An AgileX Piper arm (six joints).
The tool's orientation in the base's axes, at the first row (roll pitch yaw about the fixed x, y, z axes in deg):
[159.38 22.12 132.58]
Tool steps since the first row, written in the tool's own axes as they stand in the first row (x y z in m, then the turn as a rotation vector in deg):
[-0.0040 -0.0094 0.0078 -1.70 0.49 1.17]
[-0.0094 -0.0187 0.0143 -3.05 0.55 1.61]
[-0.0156 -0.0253 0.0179 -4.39 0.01 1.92]
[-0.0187 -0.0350 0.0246 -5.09 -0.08 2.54]
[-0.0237 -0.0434 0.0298 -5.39 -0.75 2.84]
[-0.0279 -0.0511 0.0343 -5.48 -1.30 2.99]
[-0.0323 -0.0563 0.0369 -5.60 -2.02 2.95]
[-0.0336 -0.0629 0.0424 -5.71 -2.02 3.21]
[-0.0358 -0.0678 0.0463 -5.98 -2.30 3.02]
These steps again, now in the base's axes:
[0.0008 -0.0098 -0.0083 1.94 -0.83 -0.21]
[0.0018 -0.0204 -0.0150 3.04 -1.71 -0.07]
[0.0035 -0.0295 -0.0179 3.71 -3.03 -0.01]
[0.0030 -0.0389 -0.0257 4.41 -3.58 -0.31]
[0.0037 -0.0485 -0.0311 4.34 -4.29 -0.68]
[0.0039 -0.0571 -0.0359 4.14 -4.75 -0.95]
[0.0049 -0.0640 -0.0382 3.77 -5.36 -1.11]
[0.0045 -0.0698 -0.0446 3.97 -5.44 -1.29]
[0.0048 -0.0750 -0.0488 3.87 -5.82 -1.12]

